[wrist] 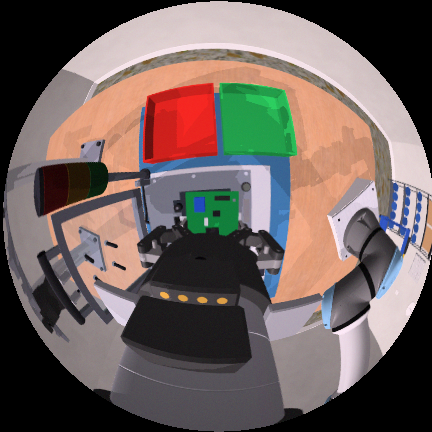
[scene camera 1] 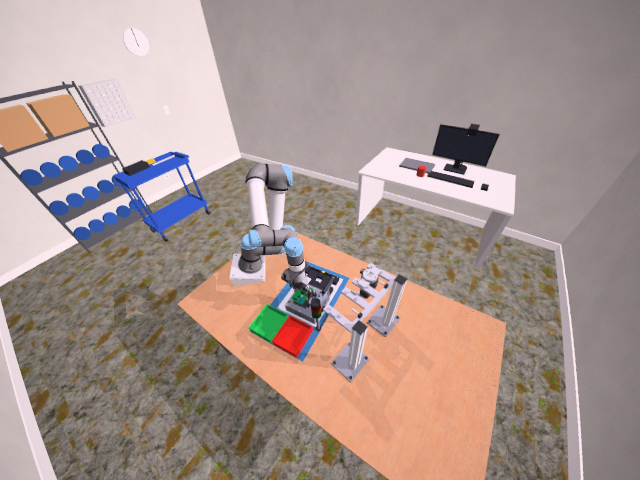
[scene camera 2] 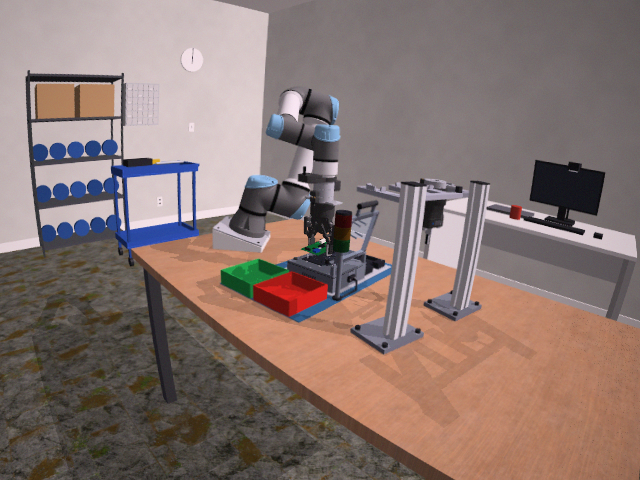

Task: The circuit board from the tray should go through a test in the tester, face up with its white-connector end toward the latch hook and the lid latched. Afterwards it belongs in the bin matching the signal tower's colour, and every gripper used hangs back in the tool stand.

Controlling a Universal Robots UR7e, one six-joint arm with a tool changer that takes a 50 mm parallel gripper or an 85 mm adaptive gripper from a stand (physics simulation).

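Places are measured from the arm's base along level axes (x ahead, y left, z up), in centimetres.
Where they show: arm's base at its link origin: [wrist: 359,229] [scene camera 1: 250,264] [scene camera 2: 246,229].
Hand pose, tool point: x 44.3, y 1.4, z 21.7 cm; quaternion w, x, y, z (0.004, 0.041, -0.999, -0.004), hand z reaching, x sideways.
Note:
Things, the pixels of their top centre, and the offset from my tool point. "pt": a spot on its surface instead.
- green circuit board at its top centre: [wrist: 211,234] [scene camera 2: 321,243] [scene camera 1: 301,292] dx -0.2, dy +0.4, dz -15.4 cm
- grey tester at a spot on its surface: [wrist: 162,192] pt dx +8.9, dy -3.5, dz -20.9 cm
- signal tower at a spot on its surface: [wrist: 72,186] pt dx +13.6, dy -6.1, dz -5.7 cm
- black tray at a spot on its surface: [scene camera 2: 376,263] pt dx +6.2, dy +21.2, dz -24.4 cm
My gripper [scene camera 1: 301,290] [scene camera 2: 318,243] [wrist: 212,229], the adaptive one, is shut on the green circuit board [scene camera 1: 298,297] [scene camera 2: 311,249] [wrist: 227,204]. The board is level and face up, a little above the grey tester [scene camera 1: 296,310] [scene camera 2: 306,268] [wrist: 162,192]. In the wrist view its blue part is at the far left and a small white part is nearer the gripper. The tester's lid [scene camera 2: 369,229] [wrist: 95,202] stands open. The signal tower [scene camera 1: 315,308] [scene camera 2: 342,231] [wrist: 72,186] shows dark red, amber and green segments. The latch hook cannot be made out.
The green bin [scene camera 1: 268,322] [scene camera 2: 248,279] [wrist: 256,120] and red bin [scene camera 1: 292,335] [scene camera 2: 290,293] [wrist: 182,122] stand side by side before the tester. The tool stand [scene camera 1: 356,347] [scene camera 2: 404,258] holds another gripper [scene camera 2: 433,213]. The black tray [scene camera 2: 376,263] is behind the tester.

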